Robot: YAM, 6 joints.
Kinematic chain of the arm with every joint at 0, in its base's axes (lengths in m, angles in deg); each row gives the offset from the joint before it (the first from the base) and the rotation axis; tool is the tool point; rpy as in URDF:
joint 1: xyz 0 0 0.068 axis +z
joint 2: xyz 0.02 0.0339 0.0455 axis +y
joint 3: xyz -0.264 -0.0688 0 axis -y
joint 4: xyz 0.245 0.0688 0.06 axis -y
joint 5: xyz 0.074 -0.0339 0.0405 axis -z
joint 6: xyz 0.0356 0 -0.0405 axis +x
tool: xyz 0 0 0 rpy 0 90 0
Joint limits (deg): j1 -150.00..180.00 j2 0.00..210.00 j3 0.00..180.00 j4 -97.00..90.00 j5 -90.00..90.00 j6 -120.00..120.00
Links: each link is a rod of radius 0.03 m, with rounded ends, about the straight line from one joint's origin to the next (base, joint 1, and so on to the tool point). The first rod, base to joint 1, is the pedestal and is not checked.
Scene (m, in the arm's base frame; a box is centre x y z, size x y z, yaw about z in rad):
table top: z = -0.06
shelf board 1: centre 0.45 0 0.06 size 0.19 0.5 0.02 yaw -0.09
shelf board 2: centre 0.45 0 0.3 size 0.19 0.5 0.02 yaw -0.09
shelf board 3: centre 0.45 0 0.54 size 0.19 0.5 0.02 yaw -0.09
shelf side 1: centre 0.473 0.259 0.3 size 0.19 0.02 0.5 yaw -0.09
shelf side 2: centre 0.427 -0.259 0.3 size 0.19 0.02 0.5 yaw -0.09
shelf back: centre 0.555 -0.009 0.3 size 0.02 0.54 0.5 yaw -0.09
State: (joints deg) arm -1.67 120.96 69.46 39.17 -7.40 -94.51
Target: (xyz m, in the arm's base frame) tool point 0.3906 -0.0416 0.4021
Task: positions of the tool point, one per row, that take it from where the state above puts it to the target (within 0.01 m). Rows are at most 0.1 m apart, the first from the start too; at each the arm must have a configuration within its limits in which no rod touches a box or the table.
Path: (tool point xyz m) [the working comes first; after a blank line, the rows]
Joints at the target: -6.73 94.92 76.33 43.95 -7.18 -94.51
Straight joint move there: touches shelf board 2.

1: 0.4116 -0.0021 0.1765
2: 0.3574 0.0034 0.1816
3: 0.3015 0.0077 0.1768
4: 0.2458 0.0106 0.1621
5: 0.2722 -0.0030 0.2374
6: 0.2765 -0.0176 0.3194
7: 0.2580 -0.0296 0.4021
8: 0.3231 -0.0360 0.4104
9: 0.3906 -0.0416 0.4021

